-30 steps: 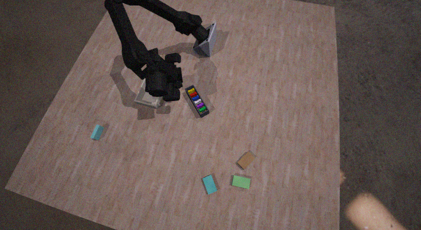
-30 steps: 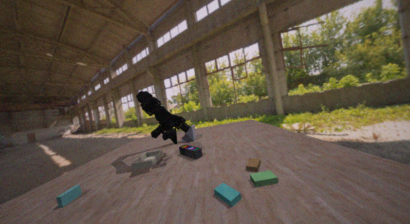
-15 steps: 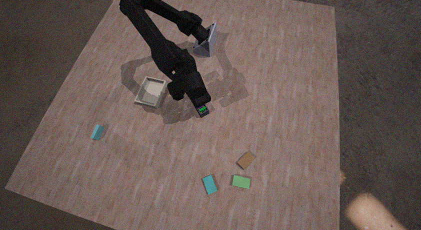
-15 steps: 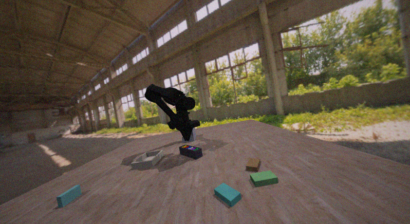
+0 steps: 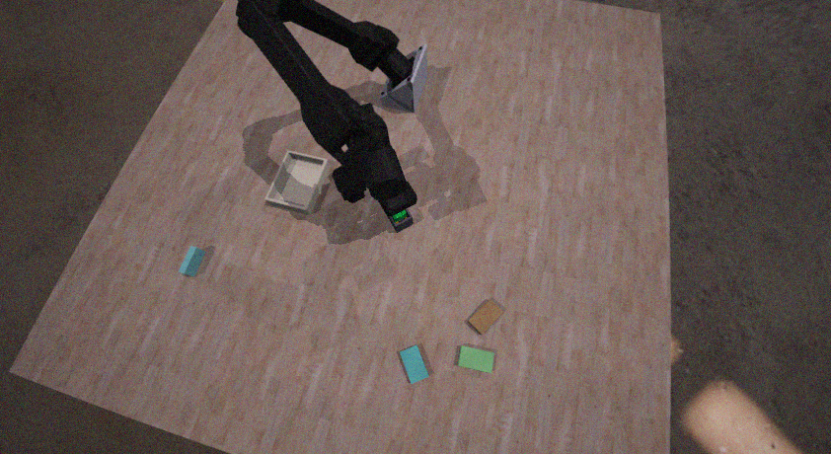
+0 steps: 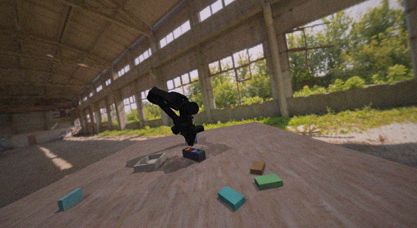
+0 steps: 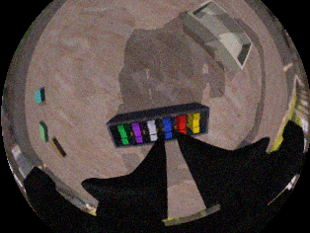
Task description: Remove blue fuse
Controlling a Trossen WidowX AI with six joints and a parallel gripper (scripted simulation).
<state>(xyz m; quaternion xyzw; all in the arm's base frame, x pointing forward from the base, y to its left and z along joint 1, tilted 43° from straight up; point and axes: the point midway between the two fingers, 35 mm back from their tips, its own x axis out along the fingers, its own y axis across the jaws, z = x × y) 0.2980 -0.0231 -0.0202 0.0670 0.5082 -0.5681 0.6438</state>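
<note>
The blue fuse lies 4 cm below my gripper tip. Also, from my gripper tip: teal block (33 cm ahead, 10 cm to the left, 5 cm below); then grey tray (21 cm to the right, 6 cm below, 2 cm behind); then brown block (23 cm to the left, 23 cm ahead, 5 cm below).
</note>
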